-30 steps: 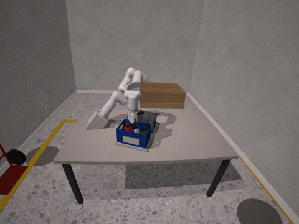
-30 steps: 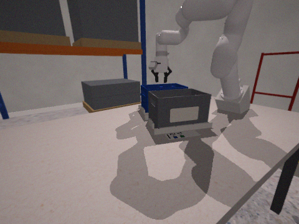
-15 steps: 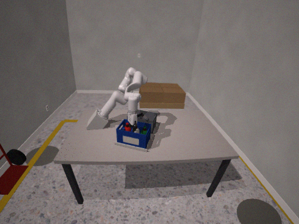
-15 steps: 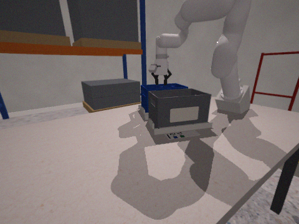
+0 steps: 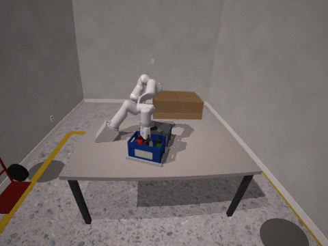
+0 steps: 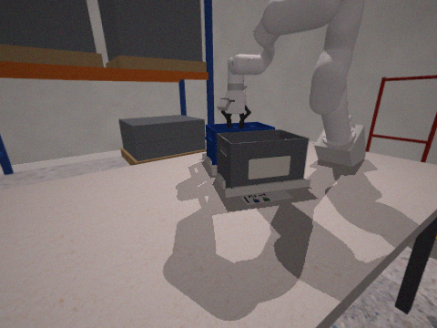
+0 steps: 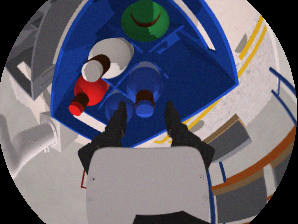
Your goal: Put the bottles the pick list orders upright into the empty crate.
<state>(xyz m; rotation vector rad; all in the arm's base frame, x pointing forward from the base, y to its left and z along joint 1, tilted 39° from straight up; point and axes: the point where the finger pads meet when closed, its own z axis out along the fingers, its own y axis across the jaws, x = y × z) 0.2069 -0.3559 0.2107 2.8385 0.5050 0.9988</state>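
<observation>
Right now my hand is 2 cm short of the blue crate, 4 cm to the right of it and 9 cm above it. From my hand the other things lie so: red-capped bottle: 4 cm behind, 12 cm to the left, 9 cm below; then white-capped bottle: 3 cm ahead, 8 cm to the left, 9 cm below; then green-label bottle: 11 cm ahead, 4 cm to the left, 9 cm below.
</observation>
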